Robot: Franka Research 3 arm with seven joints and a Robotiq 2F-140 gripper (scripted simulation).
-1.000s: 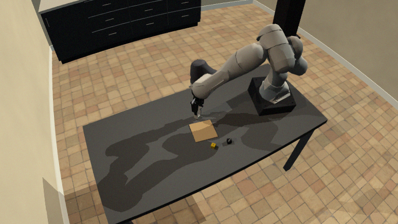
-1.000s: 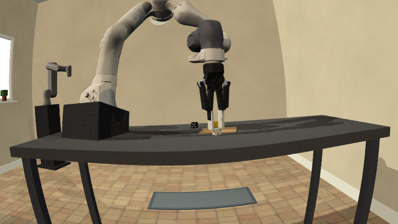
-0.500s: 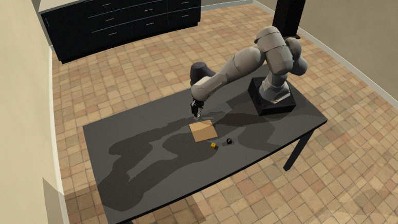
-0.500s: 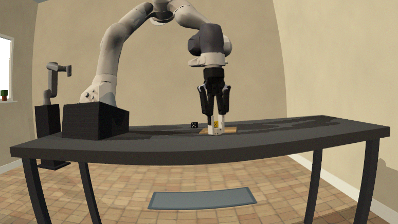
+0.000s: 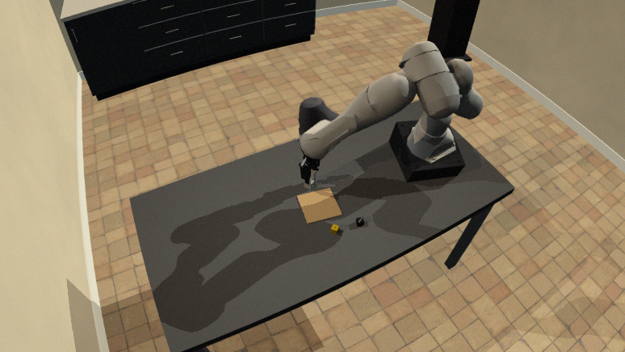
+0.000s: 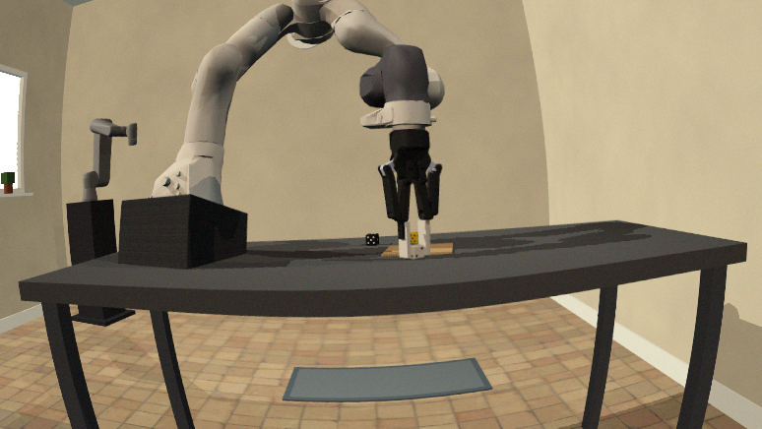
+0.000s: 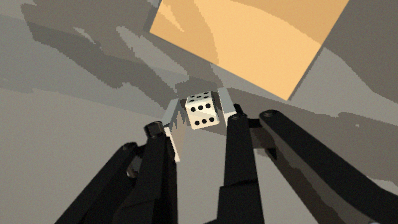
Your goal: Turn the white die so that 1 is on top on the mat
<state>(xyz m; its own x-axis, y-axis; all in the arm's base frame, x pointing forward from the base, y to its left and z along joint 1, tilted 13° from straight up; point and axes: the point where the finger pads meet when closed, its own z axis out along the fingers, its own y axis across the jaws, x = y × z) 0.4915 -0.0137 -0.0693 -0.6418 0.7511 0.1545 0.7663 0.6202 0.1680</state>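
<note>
Right now my hand is 20 mm above the white die. From my hand the other things lie so: tan mat 110 mm to the left, 30 mm below; then yellow die 240 mm to the left, 20 mm below, 20 mm behind; then black die 240 mm to the left, 120 mm behind, 20 mm below.
</note>
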